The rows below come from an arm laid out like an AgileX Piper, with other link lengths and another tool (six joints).
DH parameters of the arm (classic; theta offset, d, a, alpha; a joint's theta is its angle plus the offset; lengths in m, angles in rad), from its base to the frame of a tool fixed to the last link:
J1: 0 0.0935 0 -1.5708
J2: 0.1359 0 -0.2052 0
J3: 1.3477 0 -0.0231 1.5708
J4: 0 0.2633 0 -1.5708
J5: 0 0 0 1.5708
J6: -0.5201 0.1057 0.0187 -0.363
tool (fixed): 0 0.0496 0 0
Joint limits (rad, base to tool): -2.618..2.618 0..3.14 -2.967..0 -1.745..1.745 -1.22..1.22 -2.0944..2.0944
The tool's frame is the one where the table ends.
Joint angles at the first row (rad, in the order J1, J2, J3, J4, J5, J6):
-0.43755, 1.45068, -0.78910, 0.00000, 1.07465, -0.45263
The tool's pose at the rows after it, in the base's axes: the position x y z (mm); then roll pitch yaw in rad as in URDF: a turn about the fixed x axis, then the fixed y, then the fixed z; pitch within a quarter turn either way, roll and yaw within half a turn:
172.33 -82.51 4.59 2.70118 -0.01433 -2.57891
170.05 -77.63 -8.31 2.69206 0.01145 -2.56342
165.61 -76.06 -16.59 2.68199 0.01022 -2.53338
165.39 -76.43 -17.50 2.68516 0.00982 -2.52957
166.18 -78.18 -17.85 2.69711 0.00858 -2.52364
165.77 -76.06 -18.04 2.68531 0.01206 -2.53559
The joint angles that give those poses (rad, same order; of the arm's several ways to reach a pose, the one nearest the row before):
-0.43757, 1.46121, -0.71002, 0.03583, 0.97999, -0.50064
-0.43756, 1.47902, -0.67004, 0.06961, 0.91778, -0.54034
-0.43756, 1.49479, -0.64551, 0.07370, 0.88862, -0.57494
-0.43757, 1.49588, -0.64271, 0.07121, 0.88230, -0.57734
-0.43755, 1.49586, -0.64267, 0.06213, 0.87250, -0.57731
-0.43757, 1.49772, -0.64225, 0.07444, 0.87853, -0.57374

